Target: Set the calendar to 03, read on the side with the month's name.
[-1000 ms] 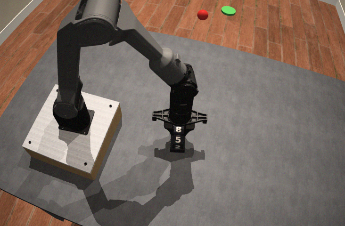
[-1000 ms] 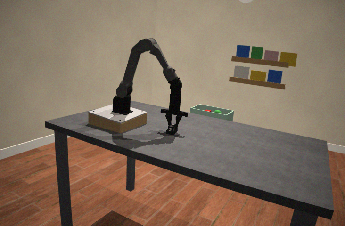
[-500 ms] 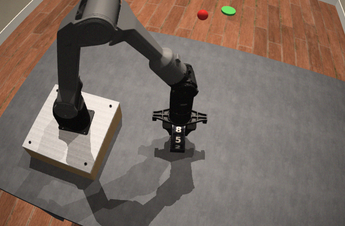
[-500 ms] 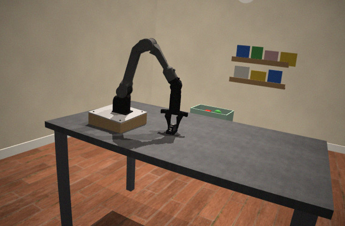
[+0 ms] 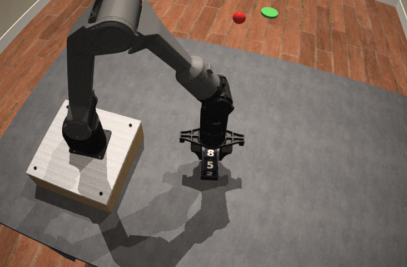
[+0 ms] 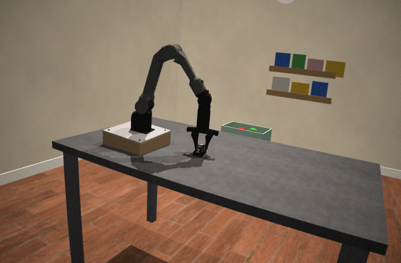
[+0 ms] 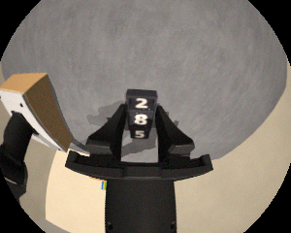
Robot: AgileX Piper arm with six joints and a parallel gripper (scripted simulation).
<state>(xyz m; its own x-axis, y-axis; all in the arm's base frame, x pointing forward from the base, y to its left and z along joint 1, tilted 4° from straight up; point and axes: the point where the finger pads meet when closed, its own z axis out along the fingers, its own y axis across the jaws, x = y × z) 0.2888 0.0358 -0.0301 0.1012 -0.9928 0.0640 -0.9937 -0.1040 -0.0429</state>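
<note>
Right now the dark tray is 20 mm to the right of my hand and 20 mm below it. Also, from my hand: black cube (30 mm to the right).
</note>
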